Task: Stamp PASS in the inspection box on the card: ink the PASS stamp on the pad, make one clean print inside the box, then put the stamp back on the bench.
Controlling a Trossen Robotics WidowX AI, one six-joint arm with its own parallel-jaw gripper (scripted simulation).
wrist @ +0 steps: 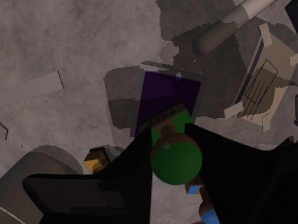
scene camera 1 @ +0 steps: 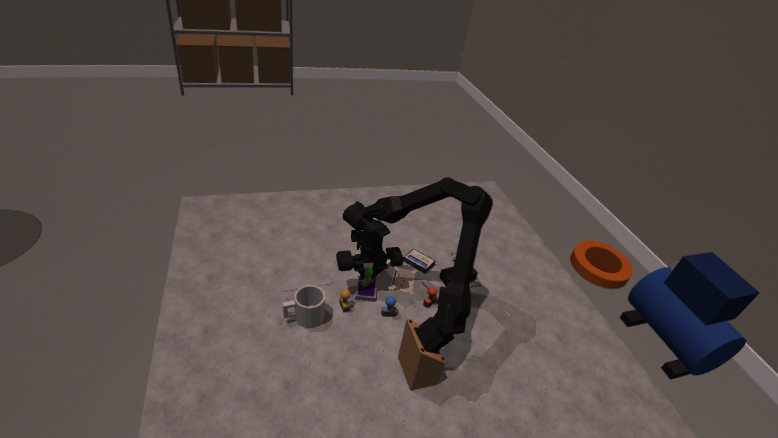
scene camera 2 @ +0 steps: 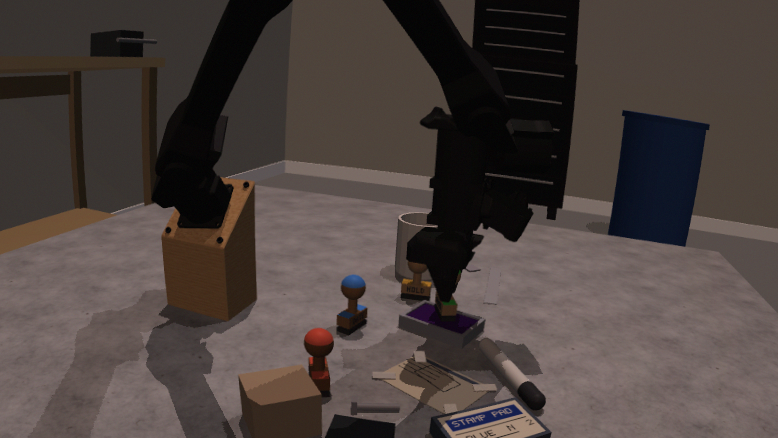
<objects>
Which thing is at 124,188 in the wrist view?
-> The gripper.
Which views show the gripper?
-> The wrist view, scene camera 1 and scene camera 2: all of them.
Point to a red-knobbed stamp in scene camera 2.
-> At 318,342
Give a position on an ink pad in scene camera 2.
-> At 423,319
</objects>
